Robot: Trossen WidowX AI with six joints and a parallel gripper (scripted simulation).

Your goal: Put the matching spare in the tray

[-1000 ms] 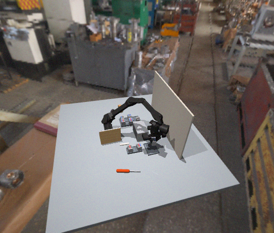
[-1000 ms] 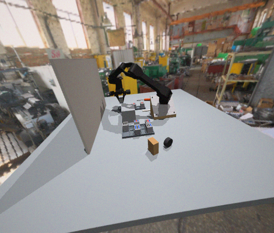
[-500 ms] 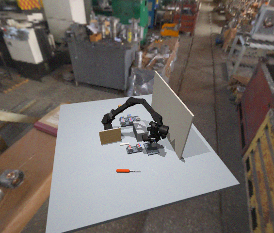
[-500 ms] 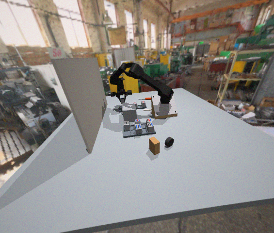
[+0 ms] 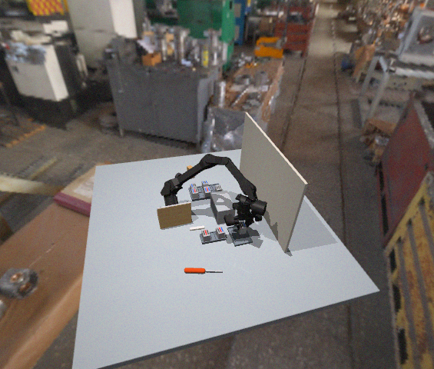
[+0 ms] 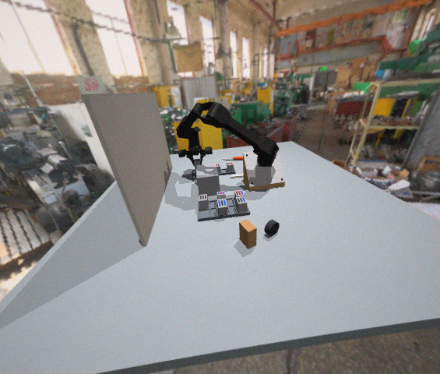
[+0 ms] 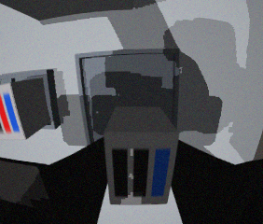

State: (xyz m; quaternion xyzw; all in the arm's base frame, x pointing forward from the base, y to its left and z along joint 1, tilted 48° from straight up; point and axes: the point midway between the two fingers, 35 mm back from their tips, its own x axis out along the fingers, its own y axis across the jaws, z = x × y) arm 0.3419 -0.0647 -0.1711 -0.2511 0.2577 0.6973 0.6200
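Right now my gripper tip is 5 cm above the dark tray and 1 cm past it. Also, from my gripper tip: small rack 15 cm behind, 5 cm below, 1 cm to the left; grey mounted unit 19 cm to the left, 6 cm behind; grey spare 2 cm above.
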